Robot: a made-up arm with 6 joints.
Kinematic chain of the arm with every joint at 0, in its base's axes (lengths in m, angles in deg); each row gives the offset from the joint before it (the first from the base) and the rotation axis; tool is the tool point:
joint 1: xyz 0 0 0.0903 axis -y
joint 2: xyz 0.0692 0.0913 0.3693 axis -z
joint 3: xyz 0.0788 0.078 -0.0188 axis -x
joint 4: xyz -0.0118 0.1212 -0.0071 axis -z
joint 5: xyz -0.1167 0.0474 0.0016 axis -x
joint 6: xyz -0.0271 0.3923 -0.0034 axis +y
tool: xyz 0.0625 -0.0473 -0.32
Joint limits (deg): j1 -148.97..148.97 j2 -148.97..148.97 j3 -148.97..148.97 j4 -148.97..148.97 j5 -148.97..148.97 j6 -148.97..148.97
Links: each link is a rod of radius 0.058 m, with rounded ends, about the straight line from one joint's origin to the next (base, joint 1, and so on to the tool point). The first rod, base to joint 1, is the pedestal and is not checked.
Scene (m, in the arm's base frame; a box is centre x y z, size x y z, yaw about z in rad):
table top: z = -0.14
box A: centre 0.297 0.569 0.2 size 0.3 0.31 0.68 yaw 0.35
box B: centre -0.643 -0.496 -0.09 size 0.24 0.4 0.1 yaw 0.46
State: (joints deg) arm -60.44 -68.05 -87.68 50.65 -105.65 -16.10
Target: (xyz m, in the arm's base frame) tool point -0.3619 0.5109 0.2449
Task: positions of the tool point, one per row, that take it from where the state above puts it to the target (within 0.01 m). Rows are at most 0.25 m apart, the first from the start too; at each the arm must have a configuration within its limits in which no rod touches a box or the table.
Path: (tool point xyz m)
1: 0.7722 0.2663 0.2135
2: 0.7064 0.3156 0.4186
3: 0.5837 0.3546 0.6009
4: 0.4139 0.3831 0.7433
5: 0.2117 0.4015 0.8338
6: 0.0948 0.4768 0.8177
7: -0.0268 0.5420 0.7607
8: -0.1426 0.5858 0.6646
9: -0.2423 0.5985 0.5374
10: -0.3171 0.5742 0.3921
11: -0.3619 0.5109 0.2449

